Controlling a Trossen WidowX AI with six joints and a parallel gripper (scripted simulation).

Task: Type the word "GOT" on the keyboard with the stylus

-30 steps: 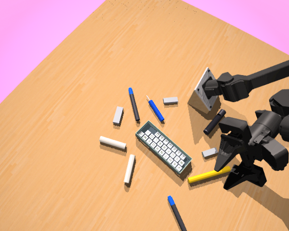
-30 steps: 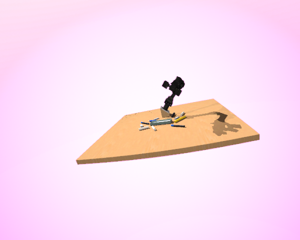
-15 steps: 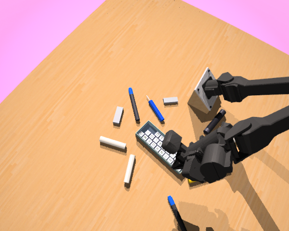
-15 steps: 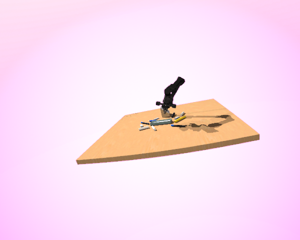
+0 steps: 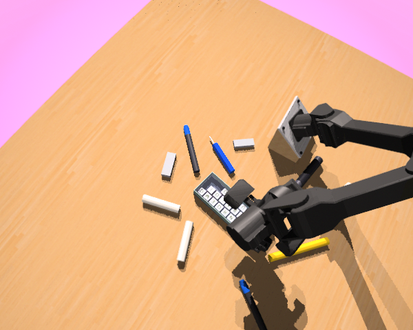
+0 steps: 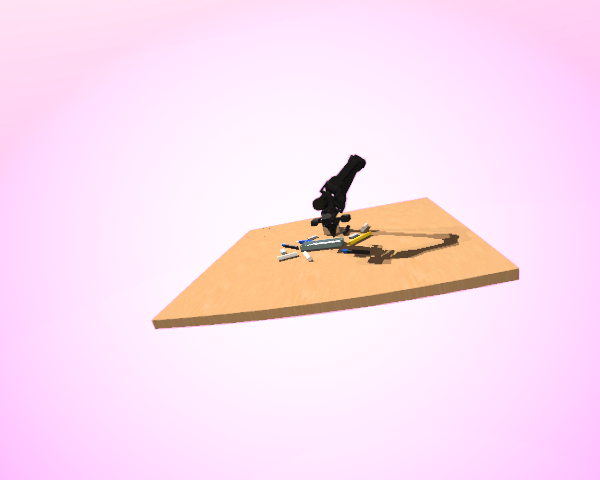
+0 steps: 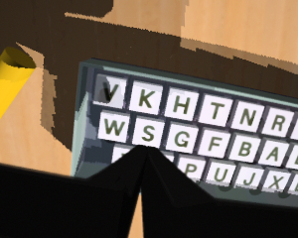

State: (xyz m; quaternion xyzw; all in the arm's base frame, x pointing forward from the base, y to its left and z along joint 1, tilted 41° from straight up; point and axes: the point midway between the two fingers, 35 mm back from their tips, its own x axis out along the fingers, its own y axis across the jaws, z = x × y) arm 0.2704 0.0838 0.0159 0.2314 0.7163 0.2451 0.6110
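The blue stylus lies 210 mm to the right of my gripper tip, 110 mm behind it and 30 mm below it. Also, from my gripper tip: yellow stick 120 mm to the left, 30 mm below, 30 mm behind; then dark cylinder 210 mm behind, 30 mm below, 20 mm to the left.
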